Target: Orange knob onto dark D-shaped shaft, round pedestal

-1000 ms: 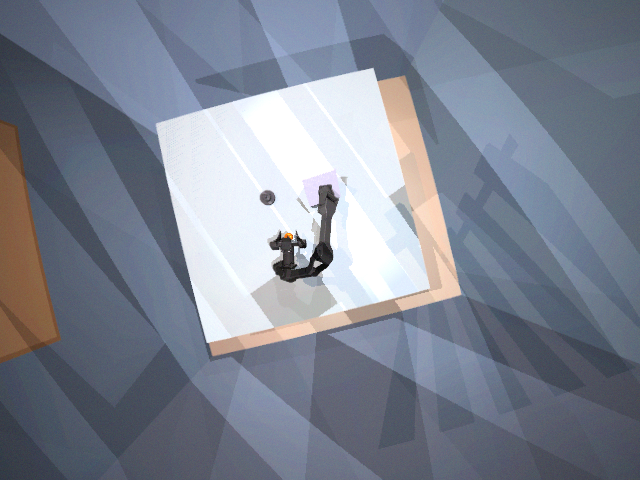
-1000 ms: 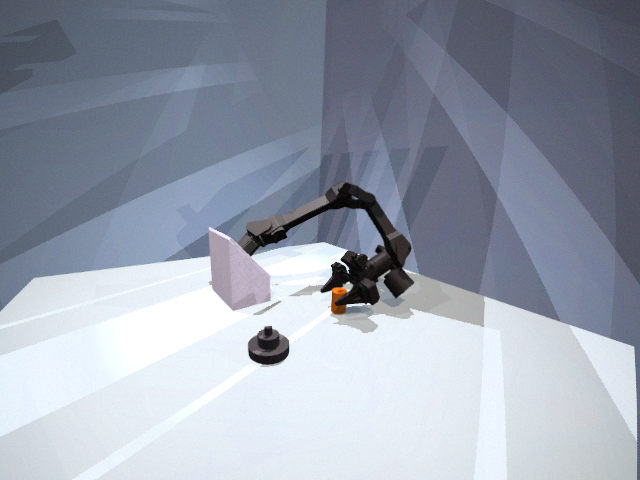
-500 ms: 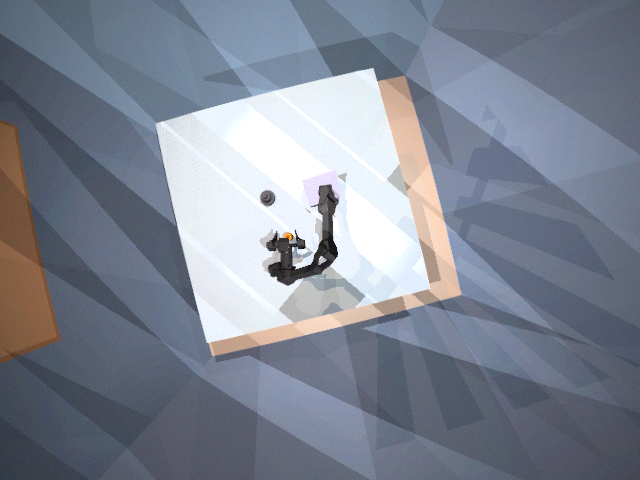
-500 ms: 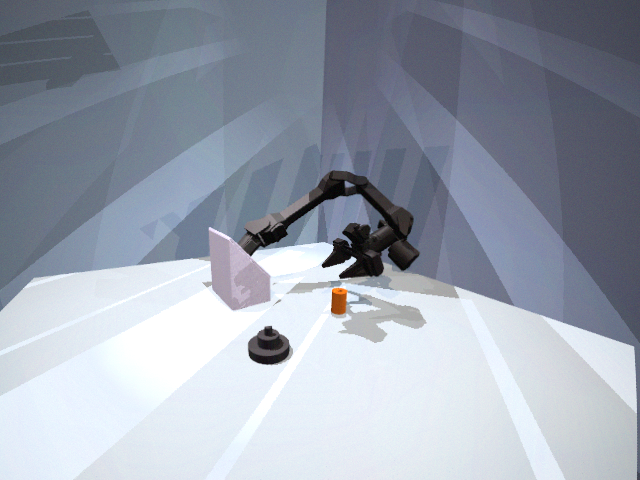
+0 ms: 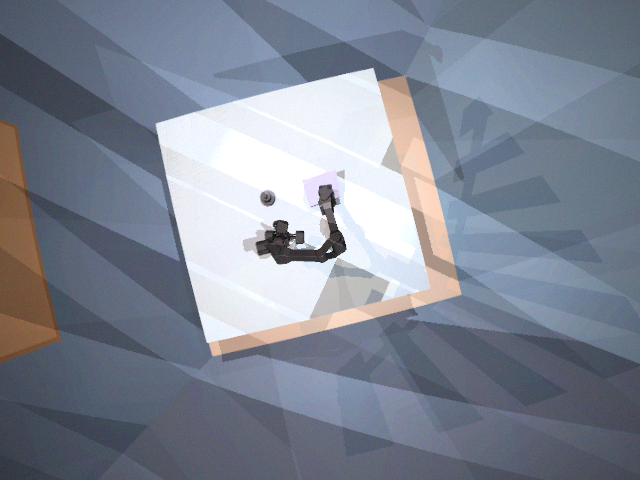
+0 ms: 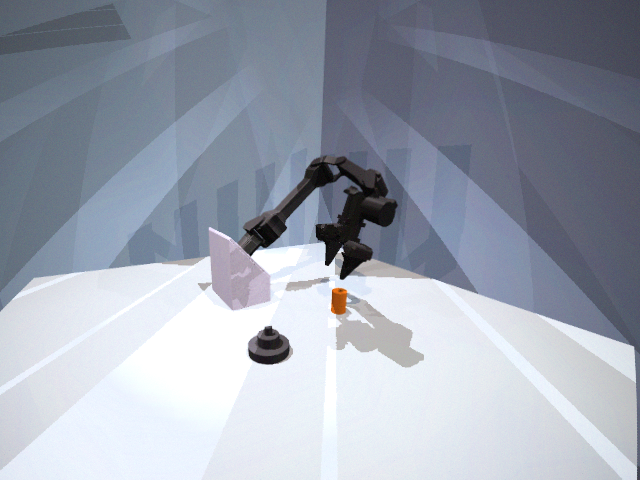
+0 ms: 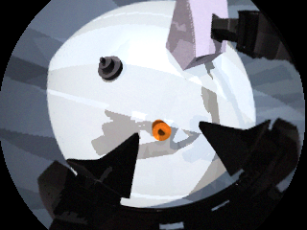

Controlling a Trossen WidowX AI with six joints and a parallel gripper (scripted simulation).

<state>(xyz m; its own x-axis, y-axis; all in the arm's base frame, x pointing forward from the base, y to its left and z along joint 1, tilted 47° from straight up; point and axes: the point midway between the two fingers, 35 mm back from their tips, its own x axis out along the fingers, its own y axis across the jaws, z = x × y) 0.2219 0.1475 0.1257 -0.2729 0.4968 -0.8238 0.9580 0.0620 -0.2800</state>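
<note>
Now: gripper tip 80 mm above the orange knob, 20 mm to the right of it and 10 mm short of it. The rest, counted from my gripper tip: dark round pedestal (220 mm to the right, 100 mm ahead, 80 mm below).
</note>
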